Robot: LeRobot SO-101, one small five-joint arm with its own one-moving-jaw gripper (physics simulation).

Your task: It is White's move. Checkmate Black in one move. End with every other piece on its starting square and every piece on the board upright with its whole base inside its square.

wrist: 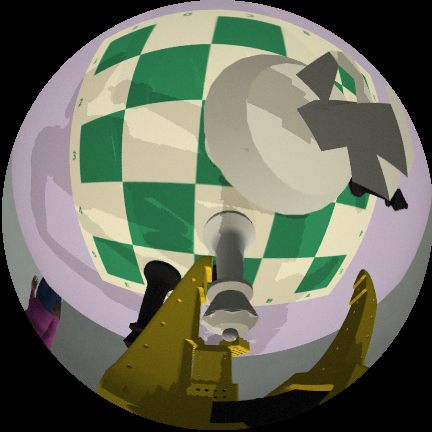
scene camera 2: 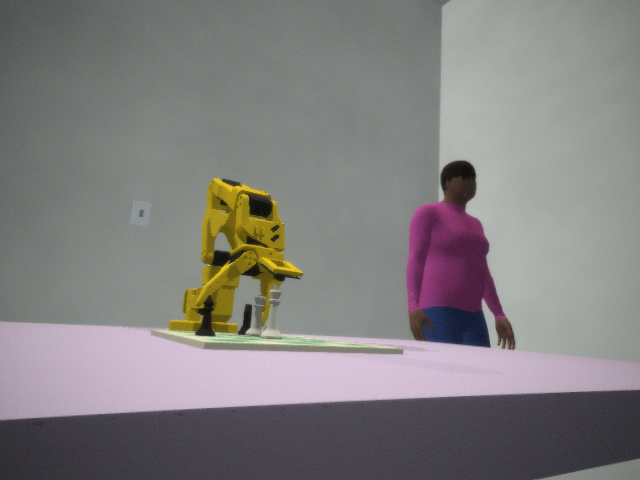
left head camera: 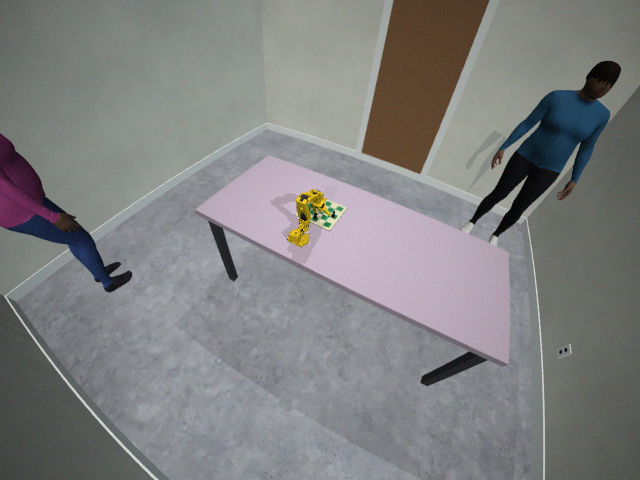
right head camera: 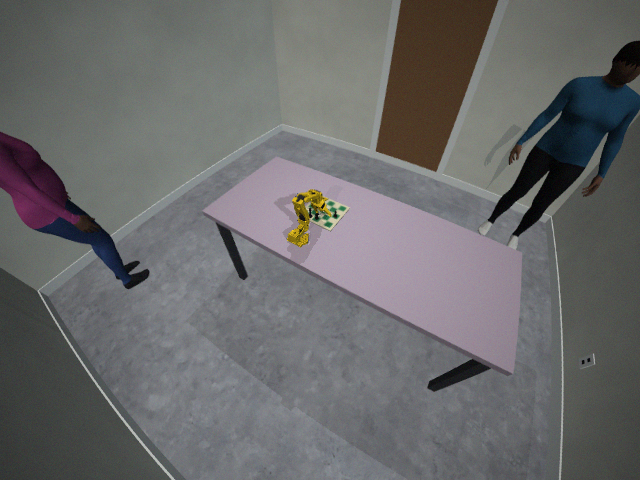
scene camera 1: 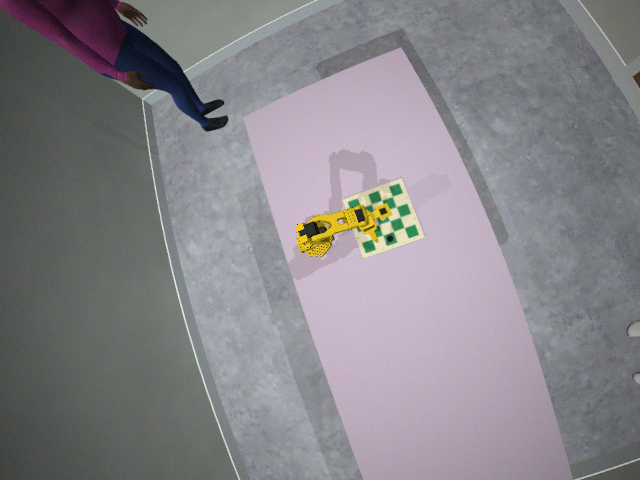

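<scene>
In the wrist view my gripper is open, with a wide gap between its jaws. The white queen stands upright on C4, close beside the left jaw and not gripped. The white king, topped by a cross, stands upright and looks to be on C3, near the wrist camera. A black piece stands at about D5, partly behind the left jaw. Another black piece stands on A3, mostly hidden by the king in the wrist view. A dark bit behind the queen is unclear.
The green and cream chessboard lies on the pink table. The yellow arm reaches over the board from its base. Two people stand beyond the table.
</scene>
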